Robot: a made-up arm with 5 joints.
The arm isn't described. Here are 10 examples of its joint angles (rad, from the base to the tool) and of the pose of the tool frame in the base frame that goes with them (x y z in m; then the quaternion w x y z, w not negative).
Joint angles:
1: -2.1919 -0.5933 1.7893 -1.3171 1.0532
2: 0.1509 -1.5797 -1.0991 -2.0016 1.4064
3: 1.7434 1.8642 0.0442 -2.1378 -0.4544
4: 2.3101 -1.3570 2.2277 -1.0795 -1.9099
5: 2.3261 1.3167 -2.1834 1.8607 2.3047
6: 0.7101 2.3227 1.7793 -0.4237 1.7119
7: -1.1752 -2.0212 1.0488 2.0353 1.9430
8: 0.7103 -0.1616 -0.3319 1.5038 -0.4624
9: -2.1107 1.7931 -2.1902 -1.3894 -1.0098
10: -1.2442 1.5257 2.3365 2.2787 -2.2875
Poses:
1: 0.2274 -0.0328 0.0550 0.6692 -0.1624 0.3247 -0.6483
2: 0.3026 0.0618 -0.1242 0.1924 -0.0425 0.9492 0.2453
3: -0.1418 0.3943 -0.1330 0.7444 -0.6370 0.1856 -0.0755
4: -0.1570 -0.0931 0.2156 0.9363 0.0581 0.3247 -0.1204
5: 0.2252 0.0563 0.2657 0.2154 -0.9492 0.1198 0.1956
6: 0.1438 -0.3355 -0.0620 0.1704 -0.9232 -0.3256 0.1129
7: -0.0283 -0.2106 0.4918 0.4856 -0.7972 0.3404 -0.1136
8: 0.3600 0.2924 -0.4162 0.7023 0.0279 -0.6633 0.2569
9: 0.0672 0.0659 0.0008 0.2233 -0.3496 -0.0841 -0.9060
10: -0.1445 0.1382 -0.4857 0.3422 -0.0867 -0.4833 0.8011
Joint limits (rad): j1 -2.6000..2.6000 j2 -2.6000..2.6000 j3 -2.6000..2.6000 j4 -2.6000..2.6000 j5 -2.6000..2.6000
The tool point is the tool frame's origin. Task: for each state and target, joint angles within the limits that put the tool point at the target. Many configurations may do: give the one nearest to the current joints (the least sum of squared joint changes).
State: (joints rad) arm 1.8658 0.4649 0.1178 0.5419 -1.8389
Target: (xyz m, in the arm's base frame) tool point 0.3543 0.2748 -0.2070
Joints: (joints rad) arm 1.2852 0.7219 -0.1524 0.7038 -1.7891
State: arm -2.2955 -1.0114 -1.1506 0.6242 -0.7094
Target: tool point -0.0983 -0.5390 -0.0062
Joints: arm -2.5819 -1.7417 -0.3702 1.1062 -0.3970
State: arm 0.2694 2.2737 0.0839 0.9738 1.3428
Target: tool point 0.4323 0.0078 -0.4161
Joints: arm 0.6565 1.5069 0.4693 1.0975 1.4705
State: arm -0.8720 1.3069 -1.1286 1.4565 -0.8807
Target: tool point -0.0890 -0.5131 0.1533
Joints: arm -0.7449 1.2612 -0.9404 1.5400 -0.8093
